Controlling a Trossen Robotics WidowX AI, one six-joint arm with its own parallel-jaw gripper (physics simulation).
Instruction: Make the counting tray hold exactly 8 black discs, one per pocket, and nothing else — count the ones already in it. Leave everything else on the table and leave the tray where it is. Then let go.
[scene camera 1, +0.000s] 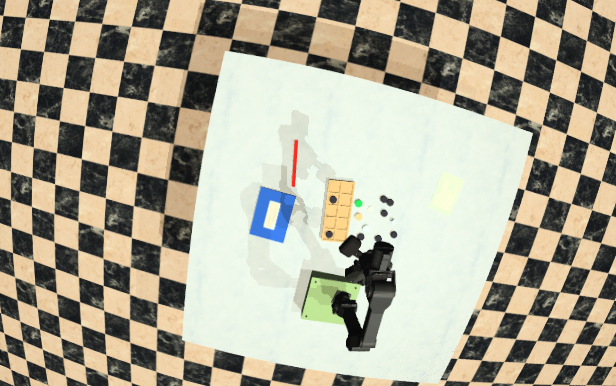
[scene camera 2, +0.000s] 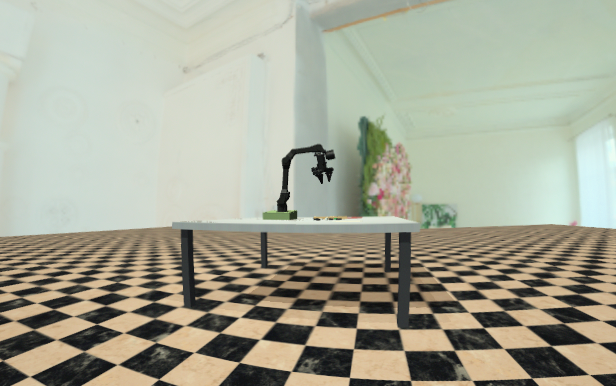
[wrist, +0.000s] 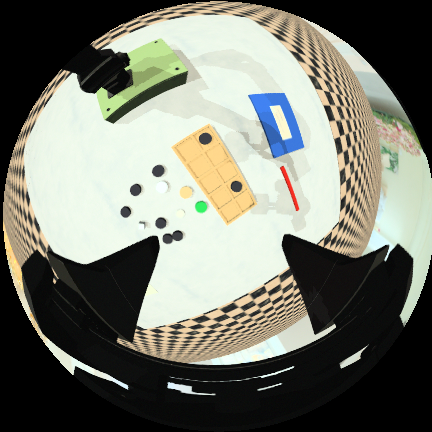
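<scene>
The tan counting tray (scene camera 1: 345, 187) (wrist: 211, 181) has two columns of five pockets. One black disc (scene camera 1: 328, 234) (wrist: 205, 138) lies in the end pocket nearest the arm's base; another black disc (scene camera 1: 333, 199) (wrist: 236, 186) lies in the same column, second from the far end. The other pockets look empty. Several loose black discs lie beside the tray, among them one (scene camera 1: 360, 236) (wrist: 158, 170), one (scene camera 1: 394, 234) (wrist: 125, 211) and a close pair, one disc of which (scene camera 1: 383, 199) (wrist: 168, 238) shows in both views. My gripper (scene camera 2: 325, 182) (wrist: 221, 241) is open and empty, high above the table.
A green disc (scene camera 1: 358, 203) (wrist: 201, 206), a tan disc (scene camera 1: 358, 216) (wrist: 186, 192), a white disc (wrist: 162, 187) and a small grey-white piece (wrist: 142, 225) lie near the black ones. A blue frame (scene camera 1: 260, 215) (wrist: 285, 148), red bar (scene camera 1: 295, 163) (wrist: 290, 188) and pale yellow patch (scene camera 1: 446, 193) lie farther out.
</scene>
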